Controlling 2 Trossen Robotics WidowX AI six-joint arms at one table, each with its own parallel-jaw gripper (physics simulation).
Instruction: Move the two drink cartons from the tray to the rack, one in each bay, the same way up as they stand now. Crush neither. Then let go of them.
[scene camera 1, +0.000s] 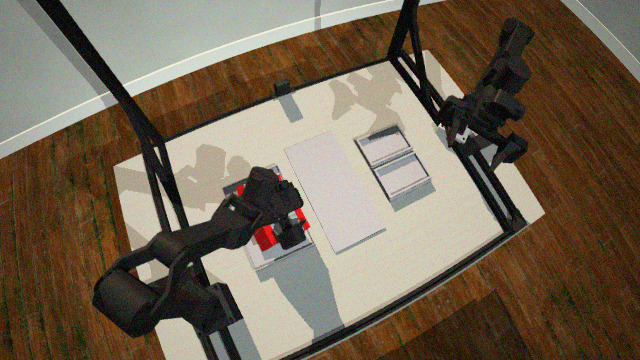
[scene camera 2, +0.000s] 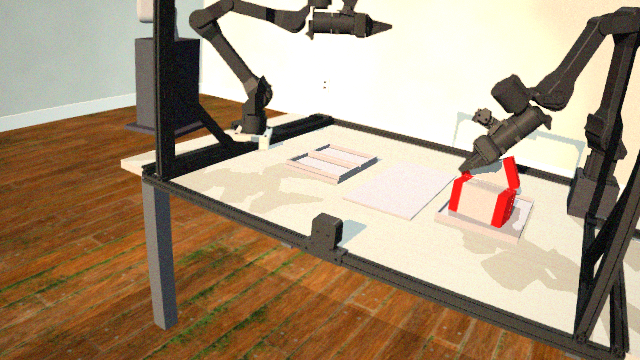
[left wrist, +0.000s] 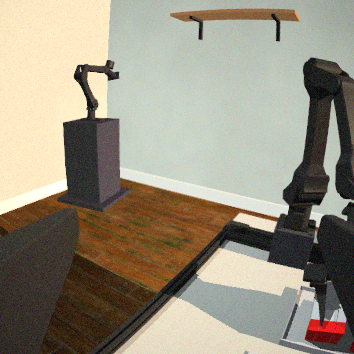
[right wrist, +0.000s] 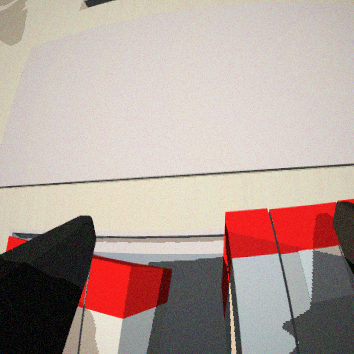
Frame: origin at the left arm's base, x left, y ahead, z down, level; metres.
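Seen in the pictures: left gripper, between the fingertips: (scene camera 1: 470, 159) (scene camera 2: 390, 26) (left wrist: 203, 225); right gripper, between the fingertips: (scene camera 2: 463, 168) (left wrist: 346, 327) (right wrist: 218, 222); left arm's base, origin of its link: (scene camera 2: 253, 131); right arm's base, origin of its link: (scene camera 1: 207, 310) (scene camera 2: 597, 177) (left wrist: 296, 224).
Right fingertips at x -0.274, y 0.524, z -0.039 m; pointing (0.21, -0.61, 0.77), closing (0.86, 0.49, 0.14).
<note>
Offsets run from my right fingertips to a thing's middle. "spot": to the spot under its first point. Level surfaces: height alone.
Two red-ended pale drink cartons are in the tray @(dy +0.057, dx -0.063, dz +0.067 m) (scene camera 1: 285, 261) (scene camera 2: 475, 231). One carton @(dy +0.022, dx -0.098, dz +0.035 m) (scene camera 2: 477, 200) (right wrist: 125, 290) looks level; the other carton @(dy +0.072, dx -0.001, dz +0.015 m) (scene camera 2: 511, 172) (right wrist: 280, 230) looks tilted in scene camera 2. My right gripper (scene camera 2: 465, 169) (right wrist: 218, 222) is open, low at the cartons: one finger overlaps the first carton in the right wrist view, the other is by the second carton's right edge. Its wrist hides much of both in scene camera 1. The two-bay rack @(dy -0.293, dx +0.150, dz +0.065 m) (scene camera 1: 392, 164) (scene camera 2: 315, 173) is empty. My left gripper (scene camera 2: 385, 26) (left wrist: 203, 225) is open and empty, high beyond the rack.
A flat pale board @(dz +0.071 m) (scene camera 1: 335, 195) (scene camera 2: 400, 187) (right wrist: 175, 110) lies between tray and rack. A small dark block @(spot: dy -0.302, dx -0.264, dz +0.029 m) (scene camera 1: 282, 87) (scene camera 2: 327, 232) is fixed on the table's edge frame. Black frame posts rise at the table's sides. A wall shelf (left wrist: 235, 16) is in the background.
</note>
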